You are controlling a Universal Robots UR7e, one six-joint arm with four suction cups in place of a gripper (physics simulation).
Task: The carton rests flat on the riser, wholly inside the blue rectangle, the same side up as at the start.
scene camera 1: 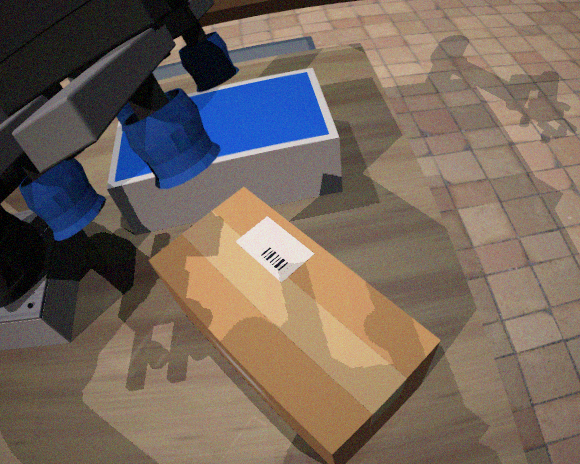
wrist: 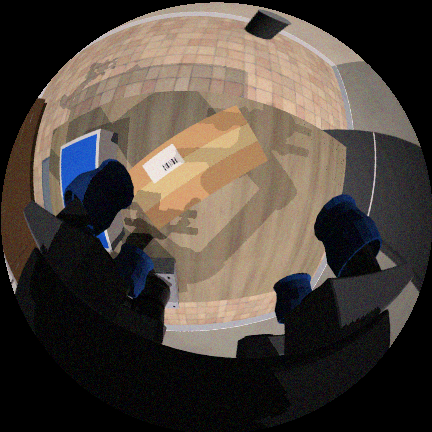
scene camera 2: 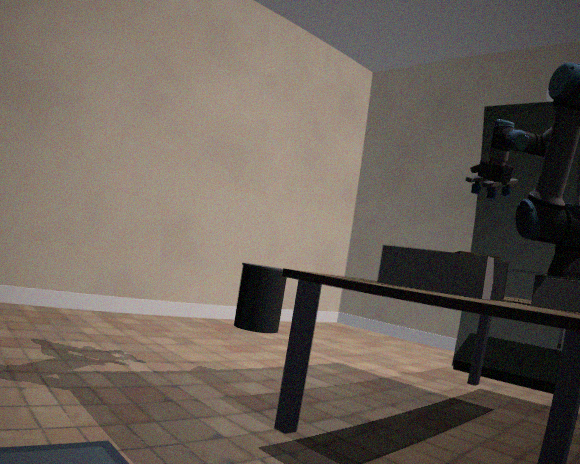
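Observation:
A brown cardboard carton [scene camera 1: 334, 358] rests on the table, and I see the carton in the wrist view as well [wrist: 207, 155]. A grey riser [scene camera 2: 483, 277] rests on the table too. My suction head [scene camera 1: 172, 141], which the wrist view also shows [wrist: 343, 229], holds nothing.

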